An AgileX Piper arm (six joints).
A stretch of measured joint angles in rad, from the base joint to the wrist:
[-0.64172 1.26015 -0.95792 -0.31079 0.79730 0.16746]
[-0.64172 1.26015 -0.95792 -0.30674 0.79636 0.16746]
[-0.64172 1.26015 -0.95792 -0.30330 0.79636 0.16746]
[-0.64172 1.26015 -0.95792 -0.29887 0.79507 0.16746]
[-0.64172 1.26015 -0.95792 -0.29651 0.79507 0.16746]
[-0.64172 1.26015 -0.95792 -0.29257 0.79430 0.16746]
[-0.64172 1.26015 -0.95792 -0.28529 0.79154 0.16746]
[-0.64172 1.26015 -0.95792 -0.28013 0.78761 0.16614]
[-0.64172 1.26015 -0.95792 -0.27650 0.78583 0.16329]
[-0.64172 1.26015 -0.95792 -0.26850 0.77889 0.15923]
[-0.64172 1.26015 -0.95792 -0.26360 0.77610 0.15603]
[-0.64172 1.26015 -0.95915 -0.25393 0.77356 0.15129]
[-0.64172 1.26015 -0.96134 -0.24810 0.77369 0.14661]
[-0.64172 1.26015 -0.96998 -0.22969 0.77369 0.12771]
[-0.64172 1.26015 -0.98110 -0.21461 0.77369 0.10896]
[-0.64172 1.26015 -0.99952 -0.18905 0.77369 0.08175]
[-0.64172 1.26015 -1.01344 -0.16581 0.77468 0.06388]
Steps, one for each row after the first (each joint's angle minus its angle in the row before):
[0.00000 0.00000 0.00000 0.00405 -0.00094 0.00000]
[0.00000 0.00000 0.00000 0.00344 0.00000 0.00000]
[0.00000 0.00000 0.00000 0.00443 -0.00129 0.00000]
[0.00000 0.00000 0.00000 0.00236 0.00000 0.00000]
[0.00000 0.00000 0.00000 0.00394 -0.00077 0.00000]
[0.00000 0.00000 0.00000 0.00728 -0.00276 0.00000]
[0.00000 0.00000 0.00000 0.00516 -0.00393 -0.00132]
[0.00000 0.00000 0.00000 0.00363 -0.00178 -0.00285]
[0.00000 0.00000 0.00000 0.00800 -0.00694 -0.00406]
[0.00000 0.00000 0.00000 0.00490 -0.00279 -0.00320]
[0.00000 0.00000 -0.00123 0.00967 -0.00254 -0.00474]
[0.00000 0.00000 -0.00219 0.00583 0.00013 -0.00468]
[0.00000 0.00000 -0.00864 0.01841 0.00000 -0.01890]
[0.00000 0.00000 -0.01112 0.01508 0.00000 -0.01875]
[0.00000 0.00000 -0.01842 0.02556 0.00000 -0.02721]
[0.00000 0.00000 -0.01392 0.02324 0.00099 -0.01787]

